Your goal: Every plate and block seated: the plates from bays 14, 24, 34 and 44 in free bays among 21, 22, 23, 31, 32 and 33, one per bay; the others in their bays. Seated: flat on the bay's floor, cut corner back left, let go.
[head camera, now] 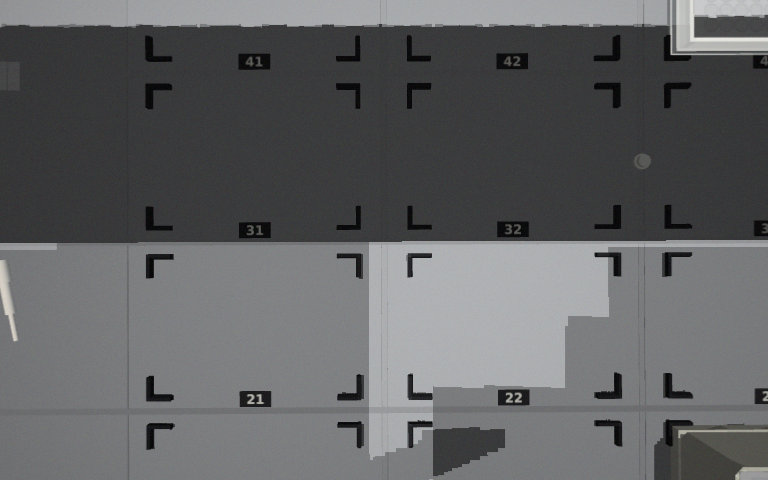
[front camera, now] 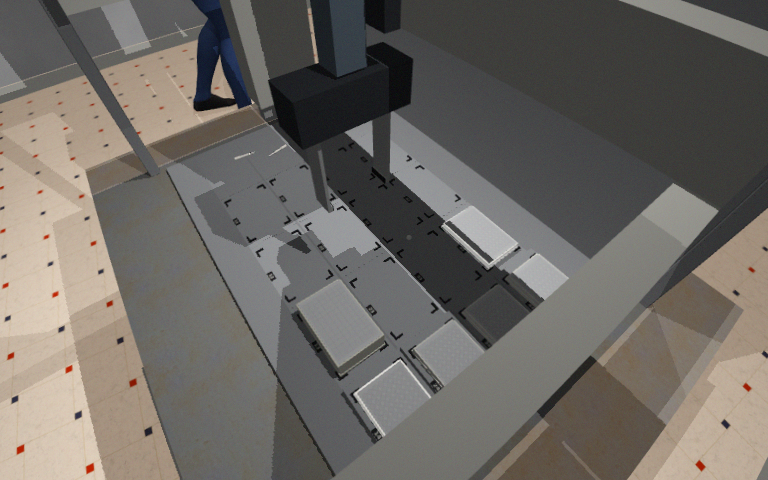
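Seen in the pictures: gripper, fingertip midpoint: (front camera: pixel 353 190); robot's base at its link origin: (front camera: pixel 226 203).
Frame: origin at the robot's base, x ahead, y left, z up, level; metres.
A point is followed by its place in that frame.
Note:
My gripper (front camera: pixel 355 193) @(x 0.275, y 0.160, z 0.158 m) is open and empty, its two jaws hanging over the middle of the deck, left of the plates in the front view. It does not show in the head view. Four pale plates stand along the right end of the bays: bay 14 (front camera: pixel 392 396) @(x 0.530, y 0.041, z 0.029 m), bay 24 (front camera: pixel 450 353) @(x 0.534, y 0.148, z 0.029 m), bay 34 (front camera: pixel 497 313) @(x 0.532, y 0.254, z 0.029 m), in shadow, and bay 44 (front camera: pixel 542 275) @(x 0.531, y 0.372, z 0.029 m). The beam partly hides them. Another plate (front camera: pixel 481 236) @(x 0.400, y 0.360, z 0.014 m) (head camera: pixel 730 43) @(x 0.357, y 0.323, z 0.012 m) is in bay 43. A tall block (front camera: pixel 340 325) @(x 0.402, y 0.040, z 0.042 m) (head camera: pixel 710 452) @(x 0.332, y 0.083, z 0.025 m) is in bay 13. Bays 21, 22, 31 and 32 hold nothing. Cut corners cannot be made out.
The frame beam (front camera: pixel 526 350) @(x 0.617, y 0.039, z 0.400 m) crosses in front of the plates. A round knob (front camera: pixel 408 237) @(x 0.311, y 0.251, z 0.004 m) (head camera: pixel 642 161) @(x 0.308, y 0.253, z 0.004 m) lies between bays 32 and 33. Thin white sticks (front camera: pixel 244 155) (head camera: pixel 6 288) lie at the far left of the deck. A person's legs (front camera: pixel 215 62) show behind.

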